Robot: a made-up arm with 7 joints.
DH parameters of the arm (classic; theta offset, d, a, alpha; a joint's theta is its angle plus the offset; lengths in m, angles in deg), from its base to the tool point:
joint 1: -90 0.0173 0.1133 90
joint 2: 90 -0.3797 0.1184 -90
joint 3: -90 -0.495 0.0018 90
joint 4: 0 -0.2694 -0.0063 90
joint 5: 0 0.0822 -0.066 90
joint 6: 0 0.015 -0.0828 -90
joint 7: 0 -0.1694 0.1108 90
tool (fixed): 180 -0.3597 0 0
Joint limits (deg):
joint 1: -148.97..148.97
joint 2: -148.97..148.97
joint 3: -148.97..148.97
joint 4: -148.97..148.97
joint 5: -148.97..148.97
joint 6: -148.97..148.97
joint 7: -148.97..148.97
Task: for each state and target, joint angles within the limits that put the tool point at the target. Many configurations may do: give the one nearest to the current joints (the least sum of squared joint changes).
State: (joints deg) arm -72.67 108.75 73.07 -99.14 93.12 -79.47 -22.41
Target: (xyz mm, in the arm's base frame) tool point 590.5 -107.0 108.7
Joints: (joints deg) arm -54.60 106.91 44.68 -104.44 67.98 -61.46 -25.40
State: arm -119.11 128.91 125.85 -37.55 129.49 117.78 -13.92
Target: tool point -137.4 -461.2 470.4
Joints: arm -103.08 148.97 122.08 -51.18 114.54 107.83 2.30
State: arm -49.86 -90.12 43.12 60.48 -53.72 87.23 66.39
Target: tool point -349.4 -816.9 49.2
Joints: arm -70.10 -67.19 34.03 54.70 -70.76 113.24 74.09
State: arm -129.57 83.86 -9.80 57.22 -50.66 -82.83 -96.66
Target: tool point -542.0 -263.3 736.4
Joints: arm -148.50 66.83 -17.25 65.57 -57.70 -90.41 -91.16
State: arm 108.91 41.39 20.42 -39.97 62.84 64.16 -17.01
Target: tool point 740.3 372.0 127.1
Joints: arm 76.29 12.42 32.27 -36.52 53.19 64.97 -21.12
